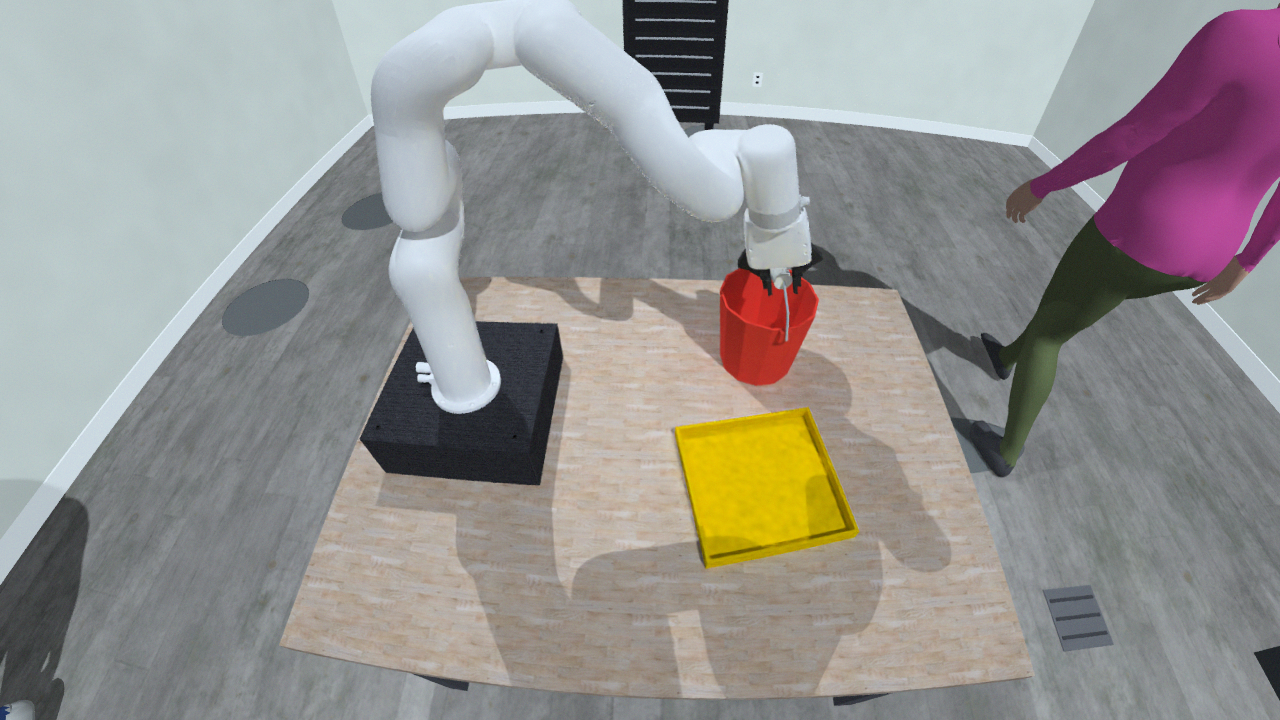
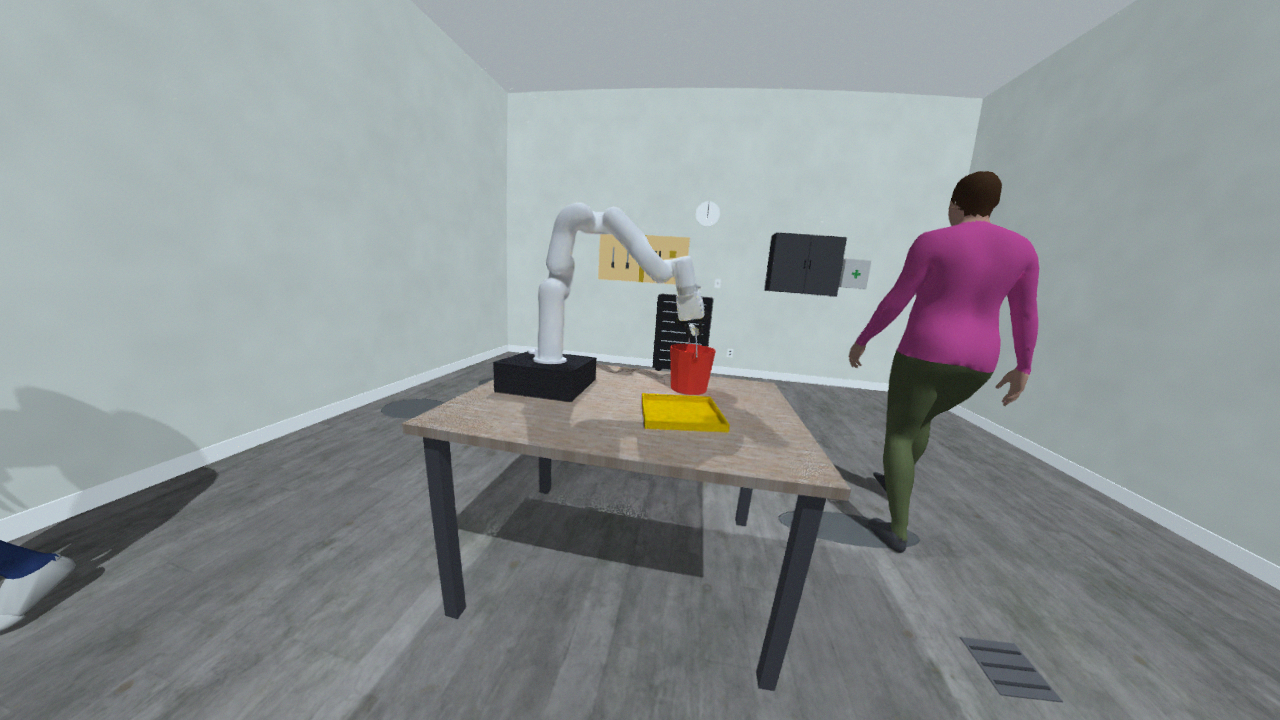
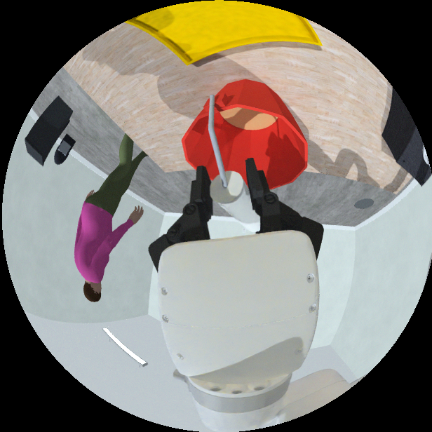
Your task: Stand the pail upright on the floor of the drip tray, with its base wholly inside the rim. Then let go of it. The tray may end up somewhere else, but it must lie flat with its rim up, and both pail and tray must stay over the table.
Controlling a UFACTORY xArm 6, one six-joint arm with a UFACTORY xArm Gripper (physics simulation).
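Frame: origin at the arm's base, x left, y ahead, z down, level; centimetres.
Where they show: gripper, between the fingertips: (image 1: 782, 288) (image 2: 695, 336); arm's base, origin of its link: (image 1: 466, 385) (image 2: 549, 360).
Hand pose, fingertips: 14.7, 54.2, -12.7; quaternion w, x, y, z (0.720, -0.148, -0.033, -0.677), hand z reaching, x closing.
Things, the pixels of their top centre, and the offset from my fingertips, as dx, dy, dz. "spot": a spot on its surface instead. Level surfaces: height alone.
- red pail, a spot on its surface: (image 1: 756, 344) spot: -3.3, -3.2, +10.7
- white grip, centre of its top: (image 1: 775, 255) (image 2: 693, 325) +4.8, -1.3, -3.4
- yellow drip tray, centre of its top: (image 1: 764, 478) (image 2: 681, 407) -24.7, -1.5, +21.0
- table, height of its surface: dz +23.4
The red pail (image 1: 756, 344) (image 2: 691, 371) (image 3: 245, 92) stands upright on the table, behind the tray and apart from it. Its wire bail is raised, with a white grip (image 1: 783, 281) (image 3: 227, 186) at the top. My gripper (image 1: 782, 288) (image 2: 693, 328) (image 3: 226, 171) is shut on this grip above the pail's mouth, one black finger on each side. The contact itself is hard to see. The yellow drip tray (image 1: 751, 474) (image 2: 680, 410) (image 3: 225, 25) lies flat with its rim up, nearer the table's front, and is empty.
The black base block (image 1: 465, 447) (image 2: 544, 376) carries the arm at the table's left. The pail is near the back edge of the table (image 1: 617, 582) (image 2: 581, 438). A person in a pink top (image 1: 1172, 161) (image 2: 971, 295) is on the floor beyond the table's right edge.
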